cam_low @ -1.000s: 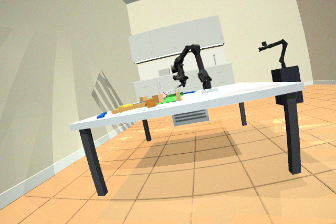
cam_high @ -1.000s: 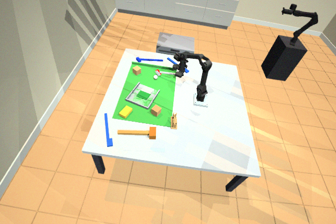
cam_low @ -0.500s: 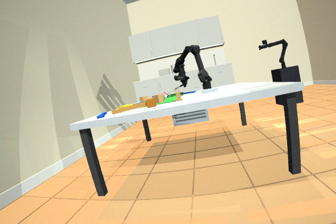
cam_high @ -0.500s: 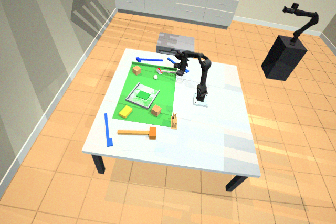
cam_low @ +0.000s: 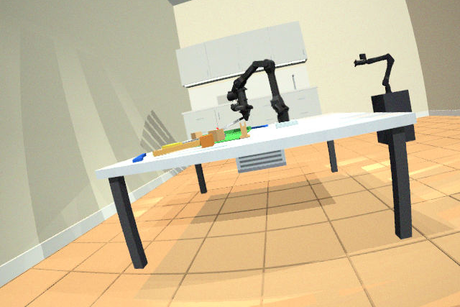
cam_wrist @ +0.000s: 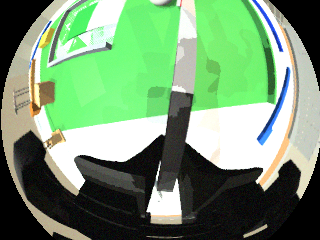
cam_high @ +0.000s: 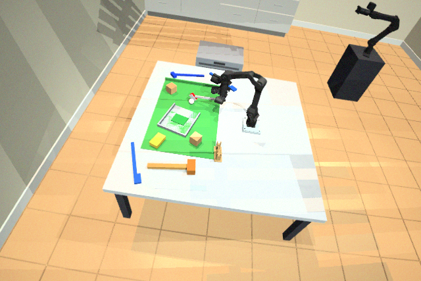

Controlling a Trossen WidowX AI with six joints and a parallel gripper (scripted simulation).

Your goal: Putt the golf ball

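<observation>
Right now my gripper tip is 110 mm short of the putter, 30 mm to the left of it and 10 mm above it. From my gripper tip the other things lie so: yellow block: 400 mm ahead, 380 mm to the left, 60 mm below; white golf ball: 220 mm ahead, 50 mm below, 30 mm to the right.
</observation>
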